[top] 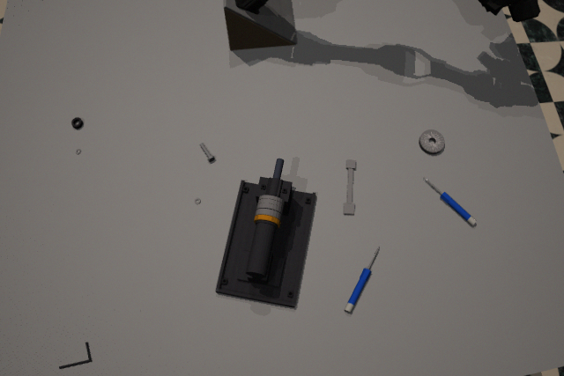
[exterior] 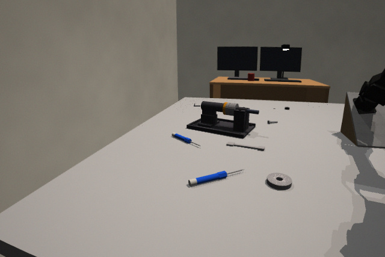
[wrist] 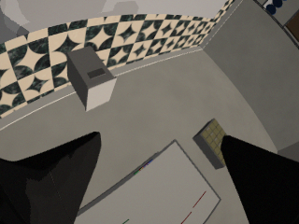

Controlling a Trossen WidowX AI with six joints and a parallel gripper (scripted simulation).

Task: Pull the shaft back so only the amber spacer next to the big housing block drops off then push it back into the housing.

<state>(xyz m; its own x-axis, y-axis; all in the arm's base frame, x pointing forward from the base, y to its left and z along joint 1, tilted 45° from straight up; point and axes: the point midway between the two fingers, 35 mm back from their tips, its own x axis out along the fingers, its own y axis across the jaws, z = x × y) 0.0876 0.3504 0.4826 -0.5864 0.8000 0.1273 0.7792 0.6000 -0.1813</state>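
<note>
The shaft lies 360 mm ahead of my hand, 620 mm to the right of it and 120 mm below it. Round my hand: bolt (210 mm ahead, 720 mm to the right, 200 mm below); amber spacer (400 mm ahead, 630 mm to the right, 120 mm below); grey bar (330 mm ahead, 460 mm to the right, 200 mm below).
</note>
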